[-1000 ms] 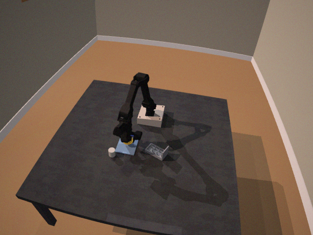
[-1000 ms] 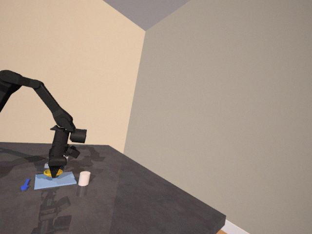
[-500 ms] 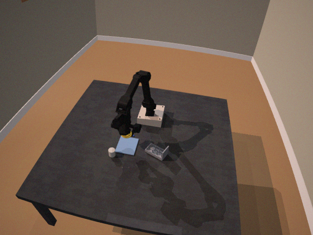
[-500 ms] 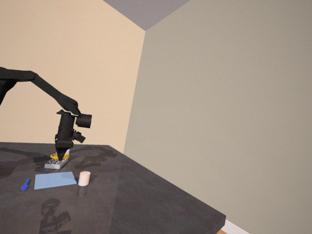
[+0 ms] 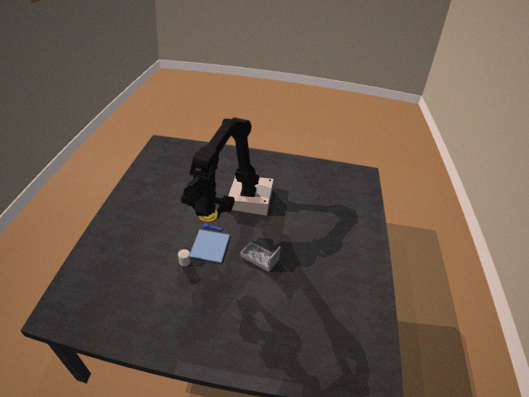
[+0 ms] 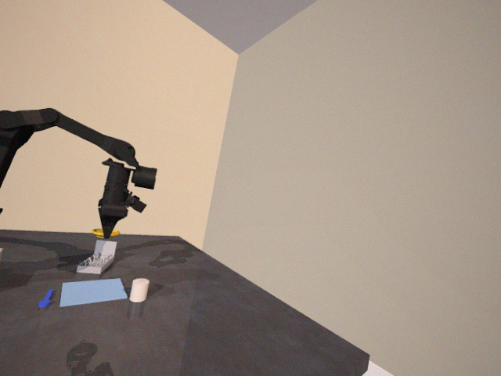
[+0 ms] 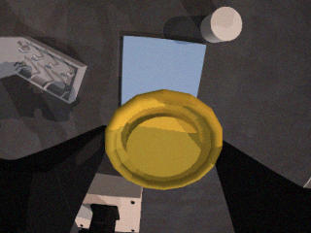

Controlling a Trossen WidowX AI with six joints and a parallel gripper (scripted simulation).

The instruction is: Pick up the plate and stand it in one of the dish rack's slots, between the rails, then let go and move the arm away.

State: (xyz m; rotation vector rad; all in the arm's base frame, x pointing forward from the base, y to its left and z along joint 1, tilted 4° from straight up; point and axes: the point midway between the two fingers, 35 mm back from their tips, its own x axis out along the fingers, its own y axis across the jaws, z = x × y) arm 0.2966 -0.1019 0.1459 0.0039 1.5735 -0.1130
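My gripper tip is 30 mm short of the grey dish rack, 210 mm to the right of it and 140 mm above it. Also, from my gripper tip: yellow plate: 10 mm above; white cylinder: 100 mm ahead, 80 mm to the right, 140 mm below; light blue mat: 160 mm below.
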